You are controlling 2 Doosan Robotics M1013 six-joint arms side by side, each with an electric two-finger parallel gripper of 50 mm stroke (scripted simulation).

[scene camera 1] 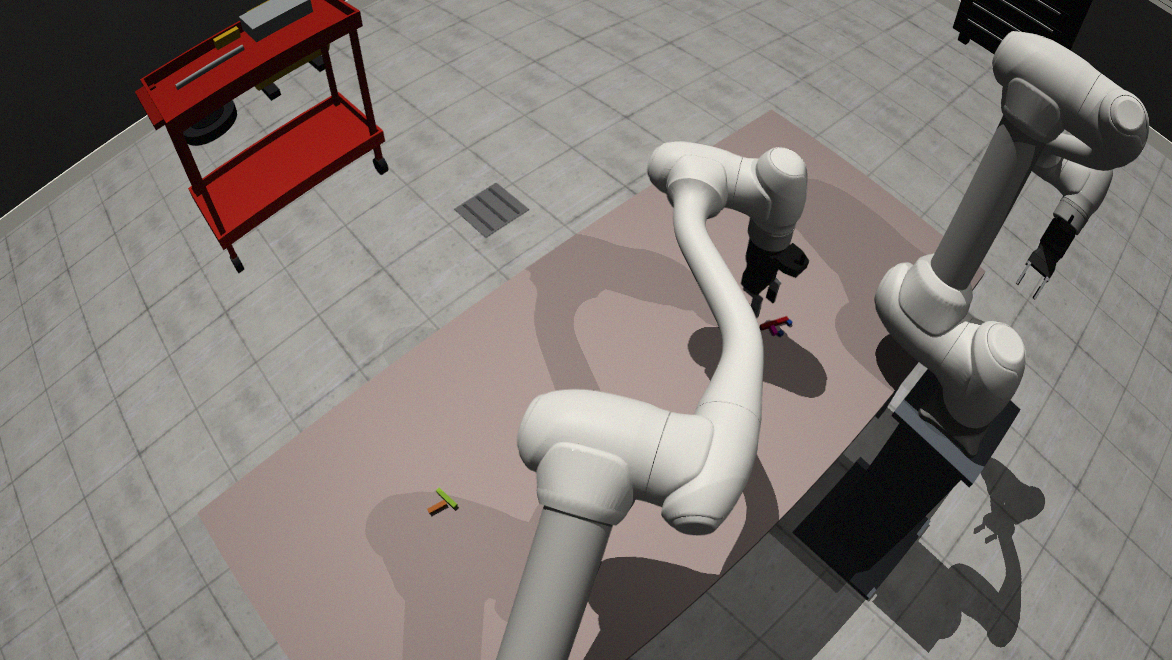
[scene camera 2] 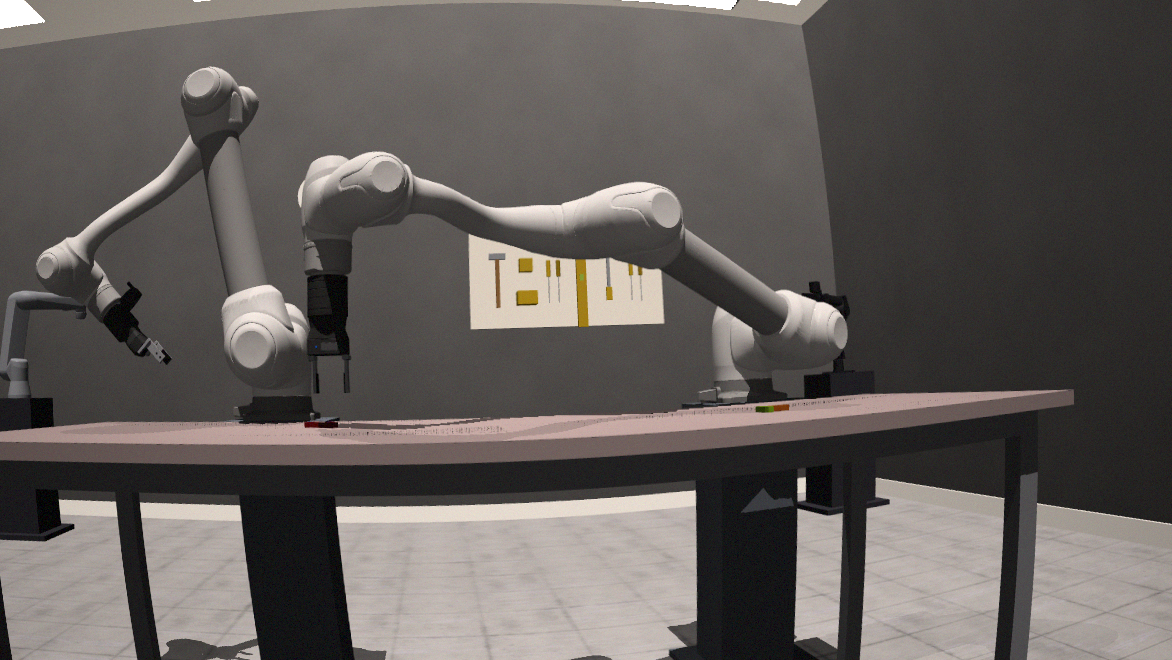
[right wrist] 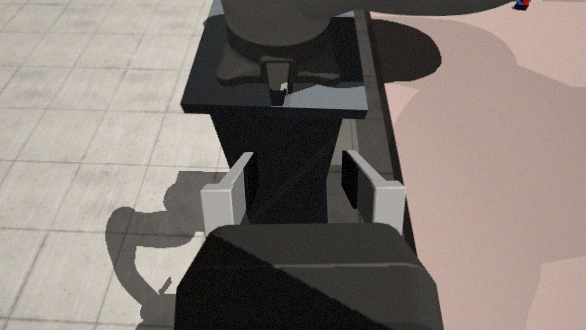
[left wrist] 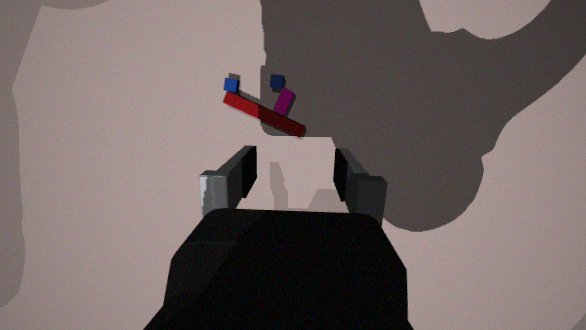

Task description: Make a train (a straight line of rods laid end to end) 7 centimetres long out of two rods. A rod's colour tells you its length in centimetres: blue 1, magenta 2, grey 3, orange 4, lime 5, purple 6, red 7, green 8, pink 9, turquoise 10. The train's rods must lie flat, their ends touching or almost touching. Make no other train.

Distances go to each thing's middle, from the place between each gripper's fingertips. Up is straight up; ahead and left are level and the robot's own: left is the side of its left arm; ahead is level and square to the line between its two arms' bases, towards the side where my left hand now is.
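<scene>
Left gripper (scene camera 2: 331,393) 70 mm above the red rod (left wrist: 231,98), 30 mm past it, 30 mm to the left of it.
Right gripper (scene camera 2: 166,360) 150 mm above the red rod, 470 mm short of it, 470 mm to the right of it.
</scene>
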